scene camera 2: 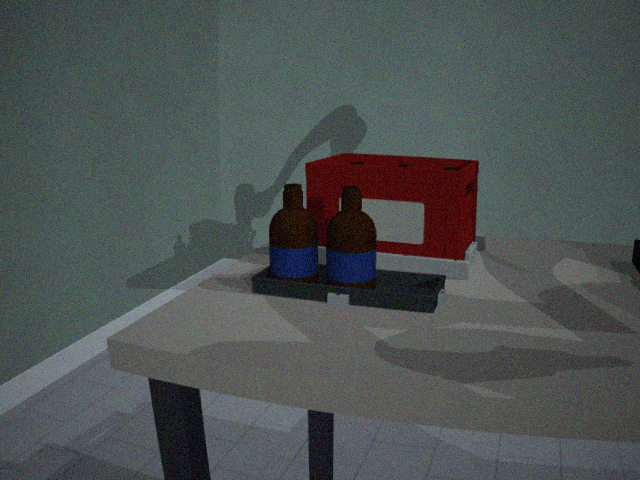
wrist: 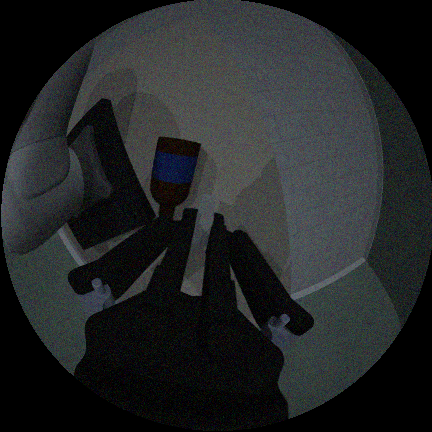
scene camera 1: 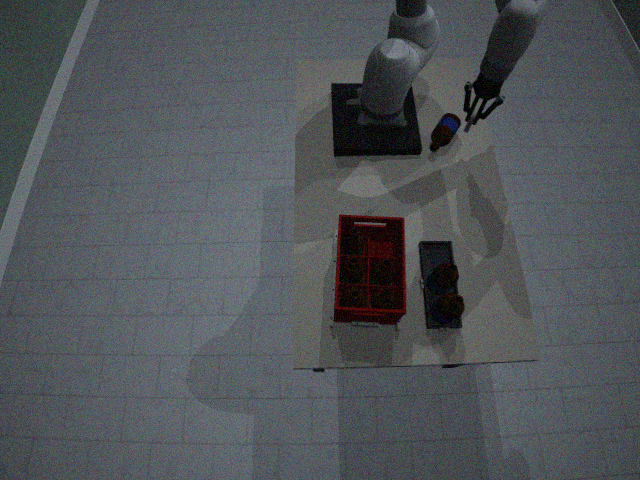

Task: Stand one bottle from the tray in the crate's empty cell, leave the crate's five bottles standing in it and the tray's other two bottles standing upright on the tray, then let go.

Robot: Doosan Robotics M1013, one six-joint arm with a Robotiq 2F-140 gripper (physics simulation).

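Places are measured from the arm's base along level axes (x right, y ahead, z up), in centimetres.
Pixels of known places: gripper, between the fingertips: (wrist: 206,205) (scene camera 1: 467,129); arm's base, origin of its link: (wrist: 79,174) (scene camera 1: 380,108).
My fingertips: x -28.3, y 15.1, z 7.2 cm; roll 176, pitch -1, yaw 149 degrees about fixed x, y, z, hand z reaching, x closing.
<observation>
For each thing: its middle in the pictures, then the offset to it from my fingertips. "spot": a spot on its surface instead. Level surfaces: height alone.
- brown bottle with a blue label, middle of its body: (wrist: 170,181) (scene camera 1: 442,134) dx +6.1, dy -3.4, dz -7.4 cm
- red crate, middle of its body: (scene camera 2: 396,208) (scene camera 1: 368,271) dx +35.8, dy +50.6, dz -2.4 cm
- dark tray, a spot on its surface: (scene camera 2: 410,285) spot: dx +17.4, dy +43.6, dz -10.5 cm
- table, height of its surface: dz -11.1 cm
A brown bottle with a blue label (scene camera 1: 446,131) (wrist: 175,169) lies on its side on the table beside the robot's base, outside the fingers. My gripper (scene camera 1: 467,127) (wrist: 206,205) is shut with its fingertips together and empty, next to that bottle. The red crate (scene camera 1: 404,268) (scene camera 2: 448,222) holds several dark bottles; its empty cell (scene camera 1: 381,248) is in the row nearest the base, on the tray's side. On the dark tray (scene camera 1: 432,254) (scene camera 2: 410,285), one bottle (scene camera 1: 447,274) (scene camera 2: 351,237) and another bottle (scene camera 1: 450,305) (scene camera 2: 293,235) stand upright. The tray's end nearer the base is bare.
The black base plate (scene camera 1: 377,140) (wrist: 122,215) carries the arm, close to the lying bottle. The table (scene camera 1: 315,206) (scene camera 2: 232,320) has its long right edge under the gripper's side in scene camera 1. Light brackets (scene camera 2: 429,264) stand around the crate's foot.
</observation>
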